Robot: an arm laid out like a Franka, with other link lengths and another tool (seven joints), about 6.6 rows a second.
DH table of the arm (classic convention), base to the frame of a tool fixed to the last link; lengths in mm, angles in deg. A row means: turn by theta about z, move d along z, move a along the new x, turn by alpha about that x. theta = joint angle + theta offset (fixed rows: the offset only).
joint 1: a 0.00  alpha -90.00  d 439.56  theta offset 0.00
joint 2: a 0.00  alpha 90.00  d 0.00  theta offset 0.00
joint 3: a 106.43  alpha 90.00  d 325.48  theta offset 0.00
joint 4: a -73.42  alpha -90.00  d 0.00  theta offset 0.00
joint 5: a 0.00  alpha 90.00  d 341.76  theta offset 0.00
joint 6: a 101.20  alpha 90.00  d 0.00  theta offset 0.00
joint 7: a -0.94  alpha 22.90  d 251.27  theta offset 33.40
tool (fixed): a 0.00  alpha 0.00  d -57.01  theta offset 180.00
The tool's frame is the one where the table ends.
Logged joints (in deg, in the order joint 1, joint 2, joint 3, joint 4, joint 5, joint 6, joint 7), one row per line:
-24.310 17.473 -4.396 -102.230 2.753 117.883 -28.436
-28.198 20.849 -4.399 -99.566 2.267 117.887 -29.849
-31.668 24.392 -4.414 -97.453 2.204 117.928 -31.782
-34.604 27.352 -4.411 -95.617 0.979 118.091 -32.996
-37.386 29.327 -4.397 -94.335 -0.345 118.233 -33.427
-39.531 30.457 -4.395 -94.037 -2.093 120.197 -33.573
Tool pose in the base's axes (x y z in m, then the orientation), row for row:
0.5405 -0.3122 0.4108 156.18 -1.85 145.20
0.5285 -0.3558 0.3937 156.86 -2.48 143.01
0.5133 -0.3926 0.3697 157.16 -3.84 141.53
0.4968 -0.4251 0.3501 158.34 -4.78 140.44
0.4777 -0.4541 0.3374 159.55 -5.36 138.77
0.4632 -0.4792 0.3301 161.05 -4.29 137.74
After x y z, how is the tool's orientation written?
As angles about the fixed x, y, z axes (roll, pitch, yaw), in degrees.
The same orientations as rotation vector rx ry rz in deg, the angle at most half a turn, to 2 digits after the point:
51.71 163.06 35.25
55.15 162.48 34.49
57.97 162.58 34.82
60.15 163.16 33.76
62.93 163.09 32.39
63.98 162.53 29.55

